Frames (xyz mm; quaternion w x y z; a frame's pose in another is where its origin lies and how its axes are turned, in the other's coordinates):
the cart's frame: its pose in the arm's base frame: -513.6 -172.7 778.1 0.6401 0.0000 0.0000 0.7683
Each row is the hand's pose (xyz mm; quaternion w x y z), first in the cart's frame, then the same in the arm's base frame.
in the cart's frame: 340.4 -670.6 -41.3 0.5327 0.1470 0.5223 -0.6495
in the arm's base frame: 84.5 283.2 736.8 0.8400 -0.3072 0.4473 -0.0065
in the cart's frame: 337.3 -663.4 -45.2 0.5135 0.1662 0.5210 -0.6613
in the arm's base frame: 78.0 278.8 732.9 0.8367 -0.2939 0.4612 -0.0288
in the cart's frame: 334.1 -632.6 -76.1 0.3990 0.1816 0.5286 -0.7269
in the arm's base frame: 48.3 270.1 702.0 0.8139 -0.2899 0.4779 -0.1587
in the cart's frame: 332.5 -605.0 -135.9 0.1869 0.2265 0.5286 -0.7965
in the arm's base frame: 21.4 263.6 642.2 0.7316 -0.2611 0.5124 -0.3662
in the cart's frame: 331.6 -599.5 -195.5 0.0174 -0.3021 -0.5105 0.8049
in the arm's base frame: 16.2 261.7 582.6 0.6073 -0.1988 0.5589 -0.5286
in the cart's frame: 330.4 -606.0 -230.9 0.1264 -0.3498 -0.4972 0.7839
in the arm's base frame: 22.8 261.7 547.2 0.5213 -0.1581 0.5870 -0.5989
